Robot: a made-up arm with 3 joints. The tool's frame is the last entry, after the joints.
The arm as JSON. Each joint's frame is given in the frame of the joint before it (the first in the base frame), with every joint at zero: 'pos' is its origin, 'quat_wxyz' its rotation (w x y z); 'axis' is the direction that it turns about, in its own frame. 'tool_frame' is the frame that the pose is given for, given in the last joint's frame.
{
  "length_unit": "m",
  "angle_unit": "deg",
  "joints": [
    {
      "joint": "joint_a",
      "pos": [
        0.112,
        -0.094,
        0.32
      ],
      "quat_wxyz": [
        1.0,
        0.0,
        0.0,
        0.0
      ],
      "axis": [
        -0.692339,
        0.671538,
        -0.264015
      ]
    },
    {
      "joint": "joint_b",
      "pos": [
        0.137,
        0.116,
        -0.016
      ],
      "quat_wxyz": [
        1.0,
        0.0,
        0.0,
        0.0
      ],
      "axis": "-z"
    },
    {
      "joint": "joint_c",
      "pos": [
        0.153,
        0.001,
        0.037
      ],
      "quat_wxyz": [
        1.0,
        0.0,
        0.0,
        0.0
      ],
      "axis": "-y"
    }
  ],
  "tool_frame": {
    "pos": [
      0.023,
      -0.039,
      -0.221
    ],
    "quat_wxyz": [
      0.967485,
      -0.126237,
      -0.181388,
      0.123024
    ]
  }
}
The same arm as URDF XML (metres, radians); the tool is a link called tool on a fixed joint. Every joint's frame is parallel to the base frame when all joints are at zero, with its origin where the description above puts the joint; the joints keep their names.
<robot name="arm">
<joint name="joint_a" type="continuous"><parent link="base_link"/><child link="link1"/><origin xyz="0.1120 -0.0940 0.3200"/><axis xyz="-0.692339 0.671538 -0.264015"/></joint>
<joint name="joint_b" type="continuous"><parent link="link1"/><child link="link2"/><origin xyz="0.1370 0.1160 -0.0160"/><axis xyz="0 0 -1"/></joint>
<joint name="joint_c" type="continuous"><parent link="link2"/><child link="link3"/><origin xyz="0.1530 0.0010 0.0370"/><axis xyz="0 -1 0"/></joint>
<joint name="tool_joint" type="fixed"><parent link="link3"/><child link="tool"/><origin xyz="0.0230 -0.0390 -0.2210" rpy="-0.3099 -0.3256 0.3043"/></joint>
<link name="base_link"/>
<link name="link1"/>
<link name="link2"/>
<link name="link3"/>
<link name="tool"/>
</robot>

